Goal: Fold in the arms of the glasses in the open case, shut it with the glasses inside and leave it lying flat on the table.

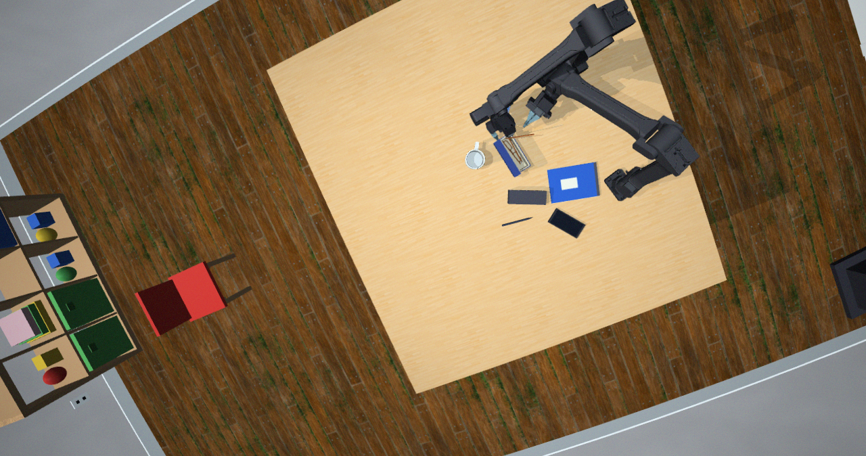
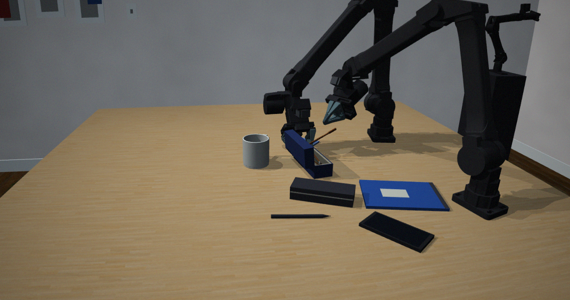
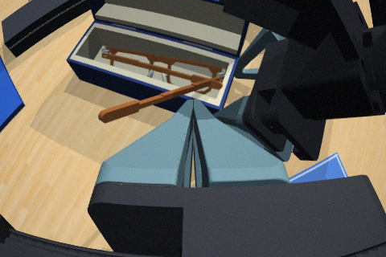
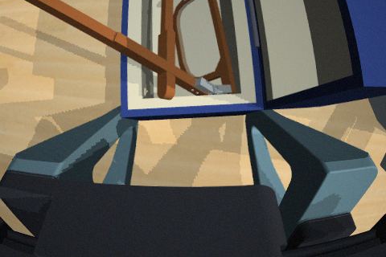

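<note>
The blue glasses case lies 100 mm ahead of my left hand, 80 mm to the left of it and 70 mm below it. Round my left hand: grey mug 230 mm ahead, 20 mm to the left, 80 mm below; then black box 100 mm ahead, 280 mm to the left, 100 mm below.
</note>
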